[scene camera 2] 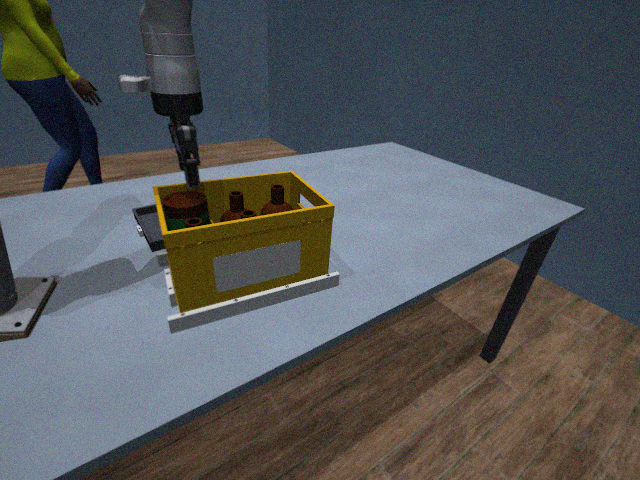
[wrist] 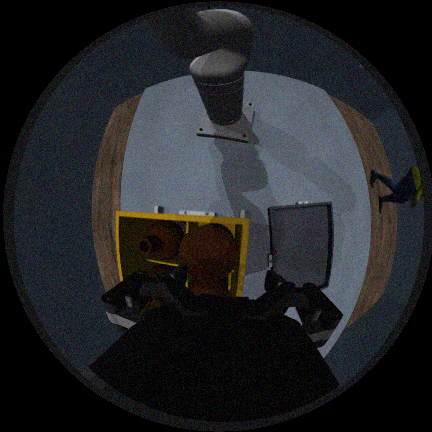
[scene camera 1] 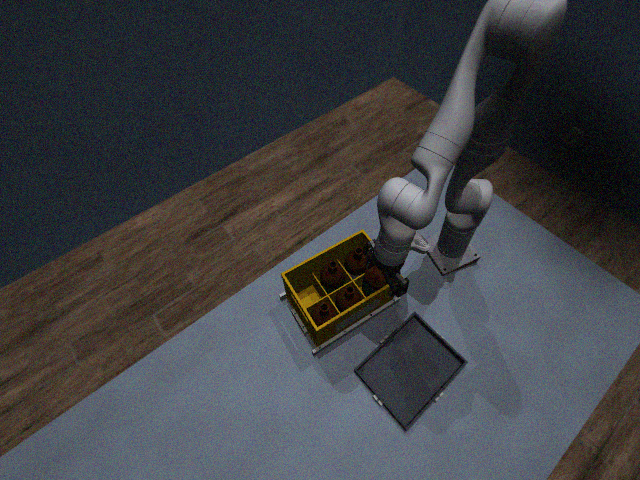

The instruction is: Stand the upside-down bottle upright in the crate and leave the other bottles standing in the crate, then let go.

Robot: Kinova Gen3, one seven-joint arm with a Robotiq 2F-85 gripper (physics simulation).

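Places are measured from the arm's base along level axes (x back, y right, z up), in millimetres.
Pixels of known places: gripper, fingertip midpoint: [scene camera 2: 189,178] [wrist: 225,276] [scene camera 1: 380,280]; arm's base, origin of the base link: [wrist: 224,111] [scene camera 1: 451,245].
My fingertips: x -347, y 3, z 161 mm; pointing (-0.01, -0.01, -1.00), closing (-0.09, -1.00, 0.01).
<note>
For each thing: its middle in the pictures, then the offset to it from my fingertips. "pt": a spot on its surface instead.
- upside-down bottle, body centre: [wrist: 213,243] [scene camera 2: 191,236] [scene camera 1: 374,286] dx +18, dy +24, dz -106 mm
- yellow crate, body centre: [scene camera 2: 244,238] [wrist: 186,285] [scene camera 1: 340,288] dx -68, dy +77, dz -104 mm
- dark shallow tray, surface spot: [wrist: 300,245] [scene camera 1: 412,359] pt dx -11, dy -188, dz -186 mm
The upside-down bottle [scene camera 1: 373,280] [scene camera 2: 185,204] [wrist: 207,247] stands base up in a corner compartment of the yellow crate [scene camera 1: 338,321] [scene camera 2: 315,253] [wrist: 175,215], at the end nearest the robot base. Several other brown bottles stand neck up; one bottle [scene camera 1: 332,276] is in a middle compartment, another bottle [scene camera 1: 356,260] [wrist: 162,240] beside the upside-down one. One corner compartment is empty. My gripper [scene camera 1: 385,268] [scene camera 2: 192,181] [wrist: 225,276] is open and empty, low above that crate end, close to the upturned base. In the wrist view one finger is over the crate, the other beyond its wall.
A dark shallow tray [scene camera 1: 413,361] [scene camera 2: 149,224] [wrist: 300,245] lies on the table beside the crate. White strips [scene camera 1: 356,325] [scene camera 2: 258,302] edge the crate's foot. The robot base [scene camera 1: 454,263] [wrist: 225,130] is behind the crate. A person [scene camera 2: 31,46] [wrist: 400,192] stands beyond the table.
</note>
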